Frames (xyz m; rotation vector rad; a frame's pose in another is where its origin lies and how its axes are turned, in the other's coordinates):
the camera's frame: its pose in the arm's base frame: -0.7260 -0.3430 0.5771 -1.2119 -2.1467 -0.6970
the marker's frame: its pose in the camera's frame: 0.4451 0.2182 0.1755 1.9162 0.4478 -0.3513
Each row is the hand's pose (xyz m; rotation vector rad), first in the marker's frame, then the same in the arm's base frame.
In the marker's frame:
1: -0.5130 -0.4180 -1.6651 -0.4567 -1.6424 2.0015
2: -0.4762 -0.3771 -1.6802 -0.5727 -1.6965 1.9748
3: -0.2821 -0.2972 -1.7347 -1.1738 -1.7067 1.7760
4: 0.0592 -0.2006 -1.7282 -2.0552 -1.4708 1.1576
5: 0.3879 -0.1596 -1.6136 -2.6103 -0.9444 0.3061
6: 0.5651 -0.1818 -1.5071 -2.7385 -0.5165 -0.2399
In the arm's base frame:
1: 0.7922 0.8641 0.2924 0.7842 1.7624 -0.8720
2: 0.7696 0.9120 0.3135 0.8112 1.7809 -0.7573
3: 0.7247 1.0569 0.4685 1.0438 1.9275 -0.2725
4: 0.6024 1.2116 0.7633 1.3592 2.1159 0.6207
5: 0.4425 1.2510 1.0727 1.5643 2.1559 1.6314
6: 0.3544 1.2118 1.2570 -1.3072 -1.6501 -1.8503

